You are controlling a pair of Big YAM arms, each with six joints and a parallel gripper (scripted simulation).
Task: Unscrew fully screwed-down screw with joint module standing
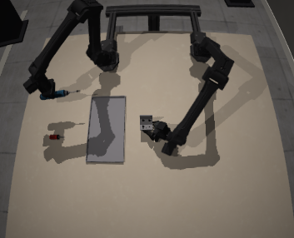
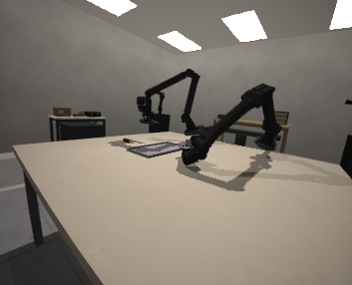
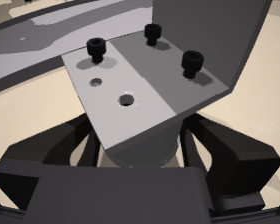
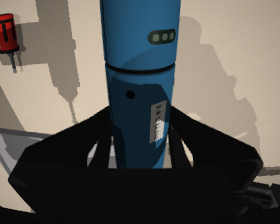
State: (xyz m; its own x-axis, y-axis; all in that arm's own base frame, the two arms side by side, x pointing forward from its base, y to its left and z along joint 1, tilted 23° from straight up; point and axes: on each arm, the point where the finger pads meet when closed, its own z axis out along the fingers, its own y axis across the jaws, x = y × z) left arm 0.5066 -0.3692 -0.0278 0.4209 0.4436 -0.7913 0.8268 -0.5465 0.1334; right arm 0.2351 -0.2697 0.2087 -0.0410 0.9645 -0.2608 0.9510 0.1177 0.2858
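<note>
Now: left hand 1 cm below the joint module. The rest, counted from my left hand: grey bracket 5 cm above; then flat grey tray 3 cm behind, 24 cm to the right, 2 cm below; then red-handled tool 55 cm to the right, 1 cm below.
</note>
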